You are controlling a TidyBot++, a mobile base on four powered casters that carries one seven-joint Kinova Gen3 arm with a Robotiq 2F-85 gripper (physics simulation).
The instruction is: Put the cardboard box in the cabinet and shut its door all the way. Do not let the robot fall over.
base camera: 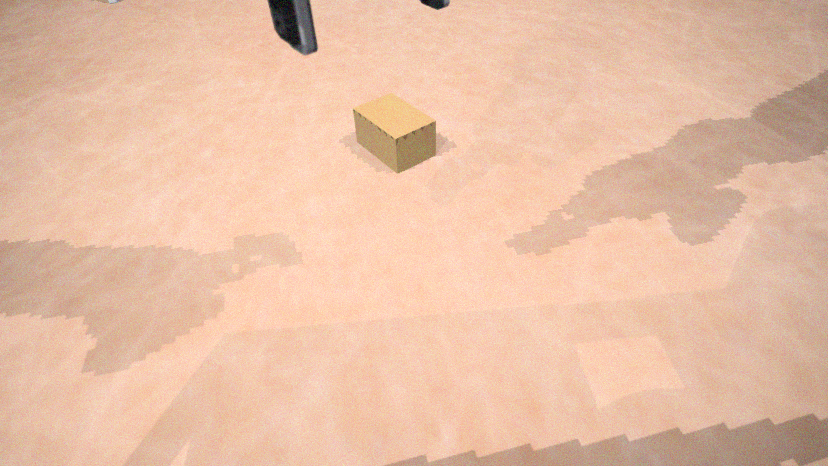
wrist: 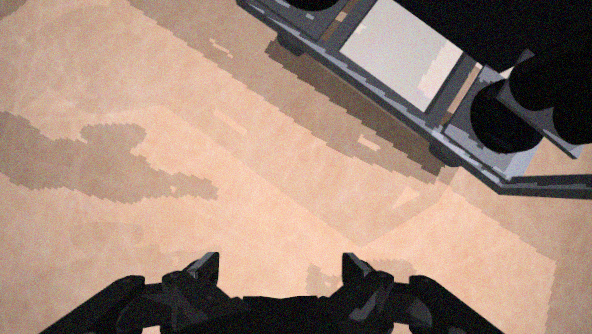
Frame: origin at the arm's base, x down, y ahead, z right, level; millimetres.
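Seen in the pictures: gripper, between the fingertips: (base camera: 373, 26) (wrist: 281, 266).
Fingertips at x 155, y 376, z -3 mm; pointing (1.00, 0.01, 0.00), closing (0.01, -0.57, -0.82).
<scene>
A point is followed by its place in that frame.
The cardboard box (base camera: 394, 130) @(y 570, x 347, z 10 mm) sits closed and upright on the floor, a little above the middle of the base camera view. It does not show in the wrist view. My gripper (base camera: 370, 28) @(y 376, x 155, z -3 mm) (wrist: 281, 266) @(y 376, x 155, z -3 mm) is open and empty, its fingers wide apart. In the base camera view its fingertips hang down at the top edge, above the floor and apart from the box. The cabinet and its door cannot be made out; a small pale piece shows at the top left edge of the base camera view, too small to identify.
In the wrist view my mobile base (wrist: 382, 55) @(y 81, x 307, z 22 mm), with its dark frame and pale panel, fills the upper right. Shadows of the arm and base lie across the floor (base camera: 405, 260) @(y 412, x 397, z 9 mm) (wrist: 280, 200) @(y 359, x 397, z 17 mm).
</scene>
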